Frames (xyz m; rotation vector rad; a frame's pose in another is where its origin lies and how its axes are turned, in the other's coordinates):
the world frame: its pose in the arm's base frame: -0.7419 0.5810 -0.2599 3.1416 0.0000 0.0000
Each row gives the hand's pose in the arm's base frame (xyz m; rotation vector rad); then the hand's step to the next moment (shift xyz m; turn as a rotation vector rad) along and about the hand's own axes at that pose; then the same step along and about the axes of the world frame.
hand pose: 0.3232 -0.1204 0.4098 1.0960 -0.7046 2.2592
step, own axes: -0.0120 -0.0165 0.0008 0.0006 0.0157 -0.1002
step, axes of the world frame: 0.0176 -0.0087 0.0057 -0.0647 -0.0538 0.0567
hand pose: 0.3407 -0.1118 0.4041 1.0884 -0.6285 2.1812
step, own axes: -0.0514 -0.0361 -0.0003 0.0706 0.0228 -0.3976
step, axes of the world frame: 0.0495 -0.0094 0.0375 -0.2612 -0.2623 0.1630
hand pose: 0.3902 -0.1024 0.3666 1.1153 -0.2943 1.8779
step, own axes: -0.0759 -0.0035 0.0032 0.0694 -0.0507 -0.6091
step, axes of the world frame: 0.0186 0.0439 0.0593 -0.3250 -0.4276 0.2999
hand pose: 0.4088 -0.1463 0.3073 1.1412 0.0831 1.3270
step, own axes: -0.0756 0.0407 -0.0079 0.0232 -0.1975 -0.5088
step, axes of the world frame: -0.0580 0.0616 0.0166 -0.1726 -0.3576 0.3752
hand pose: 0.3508 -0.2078 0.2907 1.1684 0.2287 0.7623
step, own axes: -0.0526 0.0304 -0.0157 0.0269 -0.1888 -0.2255
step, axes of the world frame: -0.0597 0.0169 -0.0094 -0.0218 -0.1511 0.2528
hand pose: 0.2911 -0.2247 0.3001 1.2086 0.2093 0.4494
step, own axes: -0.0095 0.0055 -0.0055 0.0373 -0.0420 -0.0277
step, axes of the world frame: -0.0119 -0.0020 -0.0025 0.0319 -0.0283 0.0459
